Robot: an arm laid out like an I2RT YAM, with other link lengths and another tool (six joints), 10 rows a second.
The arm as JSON. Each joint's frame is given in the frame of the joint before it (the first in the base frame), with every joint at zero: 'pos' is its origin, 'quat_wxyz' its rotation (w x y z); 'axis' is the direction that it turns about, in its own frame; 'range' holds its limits. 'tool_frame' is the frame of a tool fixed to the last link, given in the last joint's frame.
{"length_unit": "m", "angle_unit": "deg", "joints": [
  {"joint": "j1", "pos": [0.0, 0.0, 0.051], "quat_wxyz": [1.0, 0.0, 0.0, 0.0], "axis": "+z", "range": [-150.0, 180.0]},
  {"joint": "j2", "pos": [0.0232, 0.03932, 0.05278], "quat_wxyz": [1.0, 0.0, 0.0, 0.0], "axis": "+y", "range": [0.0, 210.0]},
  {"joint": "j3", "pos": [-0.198, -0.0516, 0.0], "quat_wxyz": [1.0, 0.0, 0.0, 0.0], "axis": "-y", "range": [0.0, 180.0]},
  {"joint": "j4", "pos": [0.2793, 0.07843, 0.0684], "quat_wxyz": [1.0, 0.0, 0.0, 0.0], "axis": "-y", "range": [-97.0, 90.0]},
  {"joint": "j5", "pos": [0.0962, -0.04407, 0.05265], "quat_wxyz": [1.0, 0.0, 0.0, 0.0], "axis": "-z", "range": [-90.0, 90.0]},
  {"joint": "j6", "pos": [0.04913, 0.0, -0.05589], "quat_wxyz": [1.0, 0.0, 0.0, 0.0], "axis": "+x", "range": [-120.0, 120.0]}
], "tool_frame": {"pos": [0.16, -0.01, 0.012], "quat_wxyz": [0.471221, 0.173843, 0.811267, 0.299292]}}
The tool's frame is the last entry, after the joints.
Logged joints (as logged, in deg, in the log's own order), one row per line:
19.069, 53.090, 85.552, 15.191, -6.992, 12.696
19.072, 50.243, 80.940, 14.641, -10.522, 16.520
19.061, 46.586, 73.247, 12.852, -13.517, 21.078
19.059, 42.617, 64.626, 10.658, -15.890, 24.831
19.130, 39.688, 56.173, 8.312, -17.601, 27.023
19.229, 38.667, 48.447, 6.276, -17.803, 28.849
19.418, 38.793, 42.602, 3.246, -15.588, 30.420
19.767, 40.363, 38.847, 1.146, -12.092, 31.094
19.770, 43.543, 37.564, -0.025, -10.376, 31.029
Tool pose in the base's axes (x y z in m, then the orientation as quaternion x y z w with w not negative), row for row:
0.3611, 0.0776, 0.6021, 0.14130, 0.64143, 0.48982, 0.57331
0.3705, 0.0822, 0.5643, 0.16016, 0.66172, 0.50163, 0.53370
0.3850, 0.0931, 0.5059, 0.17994, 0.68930, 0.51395, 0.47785
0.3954, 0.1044, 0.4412, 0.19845, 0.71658, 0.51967, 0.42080
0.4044, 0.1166, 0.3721, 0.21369, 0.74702, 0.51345, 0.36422
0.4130, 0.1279, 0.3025, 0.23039, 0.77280, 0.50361, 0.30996
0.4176, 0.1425, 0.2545, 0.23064, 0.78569, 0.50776, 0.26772
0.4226, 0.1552, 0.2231, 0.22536, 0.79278, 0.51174, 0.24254
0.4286, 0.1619, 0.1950, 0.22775, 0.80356, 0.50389, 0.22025
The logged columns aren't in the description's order. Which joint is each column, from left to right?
Columns, left to right: j1, j2, j3, j5, j4, j6.
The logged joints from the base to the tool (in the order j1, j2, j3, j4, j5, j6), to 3 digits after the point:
19.069, 53.090, 85.552, -6.992, 15.191, 12.696
19.072, 50.243, 80.940, -10.522, 14.641, 16.520
19.061, 46.586, 73.247, -13.517, 12.852, 21.078
19.059, 42.617, 64.626, -15.890, 10.658, 24.831
19.130, 39.688, 56.173, -17.601, 8.312, 27.023
19.229, 38.667, 48.447, -17.803, 6.276, 28.849
19.418, 38.793, 42.602, -15.588, 3.246, 30.420
19.767, 40.363, 38.847, -12.092, 1.146, 31.094
19.770, 43.543, 37.564, -10.376, -0.025, 31.029

